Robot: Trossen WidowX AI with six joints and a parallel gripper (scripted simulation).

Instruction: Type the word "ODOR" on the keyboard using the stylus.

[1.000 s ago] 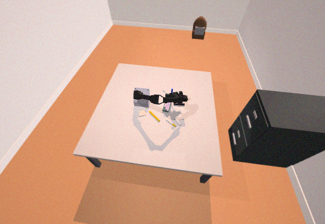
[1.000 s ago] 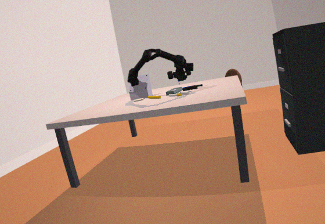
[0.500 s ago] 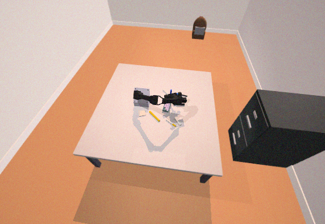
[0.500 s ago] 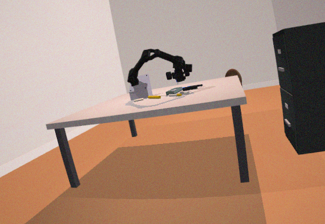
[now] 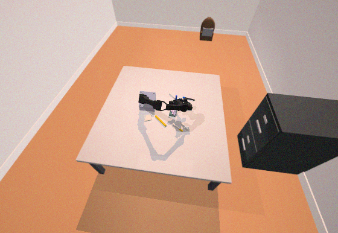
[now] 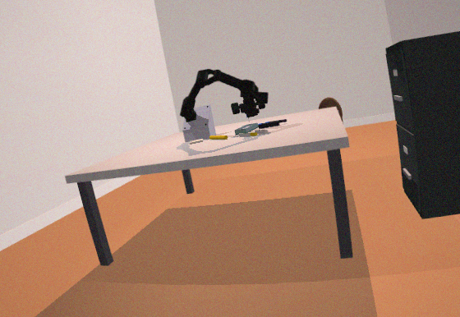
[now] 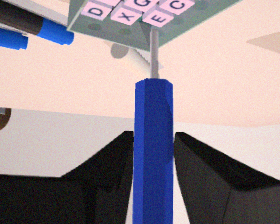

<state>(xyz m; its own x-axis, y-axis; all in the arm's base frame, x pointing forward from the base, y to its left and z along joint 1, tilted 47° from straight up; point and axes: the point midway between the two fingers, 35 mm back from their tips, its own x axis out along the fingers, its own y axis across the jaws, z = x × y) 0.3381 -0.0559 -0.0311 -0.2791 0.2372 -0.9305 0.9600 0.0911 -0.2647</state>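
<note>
Now: gripper tip 11 cm short of the black marker, 9 cm above it and 5 cm to the left of it. Also, from my gripper tip: notepad 29 cm behind, 16 cm to the right, 9 cm below; then blue stylus 1 cm below; then yellow pencil 20 cm to the right, 16 cm behind, 9 cm below.
</note>
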